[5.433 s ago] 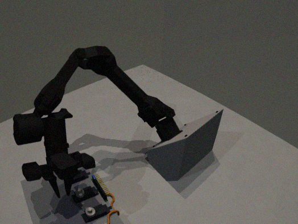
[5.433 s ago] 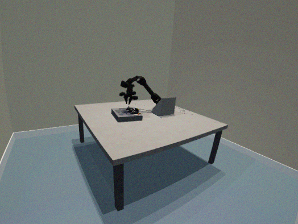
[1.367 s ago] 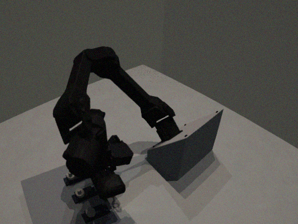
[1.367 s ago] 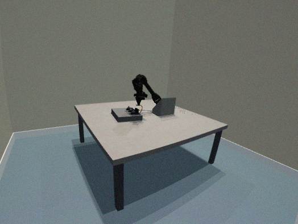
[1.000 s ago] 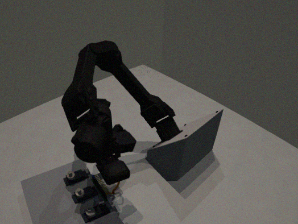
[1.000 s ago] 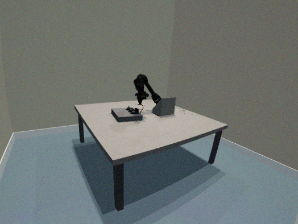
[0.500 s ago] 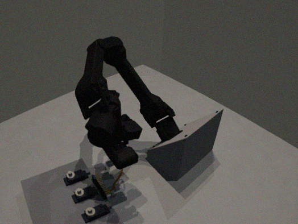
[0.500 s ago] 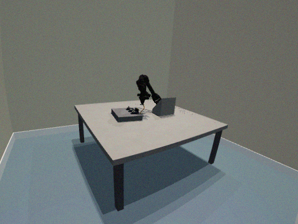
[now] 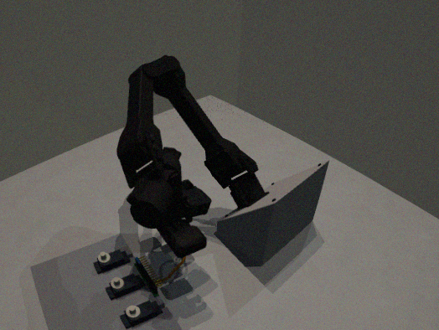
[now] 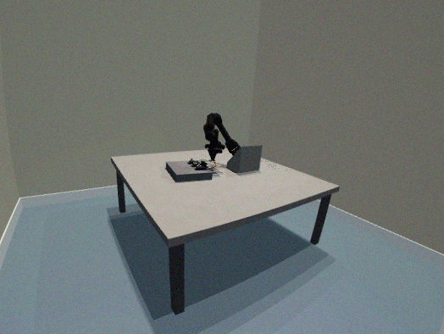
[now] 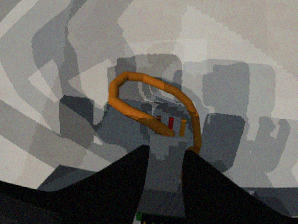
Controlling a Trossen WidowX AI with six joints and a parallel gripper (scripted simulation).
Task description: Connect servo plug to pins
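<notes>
Now: gripper tip 80 mm short of the blue mark and 10 mm to the left of it. Round my gripper tip: grey holder (240 mm ahead, 10 mm to the left, 50 mm below).
</notes>
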